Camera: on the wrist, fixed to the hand. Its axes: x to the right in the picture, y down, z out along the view.
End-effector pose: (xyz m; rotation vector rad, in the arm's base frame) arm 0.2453 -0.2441 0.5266 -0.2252 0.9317 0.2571
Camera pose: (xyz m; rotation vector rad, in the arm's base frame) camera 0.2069 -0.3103 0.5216 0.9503 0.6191 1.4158
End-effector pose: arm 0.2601 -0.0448 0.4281 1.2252 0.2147 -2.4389
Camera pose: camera 0.2911 0.0241 0.4152 0.5820 -0.9939 -1.2487
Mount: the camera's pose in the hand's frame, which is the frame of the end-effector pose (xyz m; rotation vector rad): -0.0258 -0.0502 -0.0519 0.4195 -0.3491 1.5145
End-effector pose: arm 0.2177 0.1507 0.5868 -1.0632 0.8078 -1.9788
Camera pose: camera 0.1671 0.2080 0.5921 -0.2582 0.6126 -0.5760
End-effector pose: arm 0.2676 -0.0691 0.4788 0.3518 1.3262 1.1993
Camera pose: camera 0.2512 -0.1321 0.4383 2.0070 0.8615 1.8681
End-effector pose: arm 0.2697 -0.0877 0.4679 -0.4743 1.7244 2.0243
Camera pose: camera 0.3172 -0.1352 0.4308 -1.2729 -1.8060 -1.5663
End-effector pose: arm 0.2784 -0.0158 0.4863 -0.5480 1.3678 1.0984
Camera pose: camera 0.2998 -0.0894 0.4871 1.1662 1.5507 1.8289
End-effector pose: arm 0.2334 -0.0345 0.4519 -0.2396 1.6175 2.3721
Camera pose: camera 0.2727 -0.0685 0.3955 -1.2170 -1.4811 -1.4488
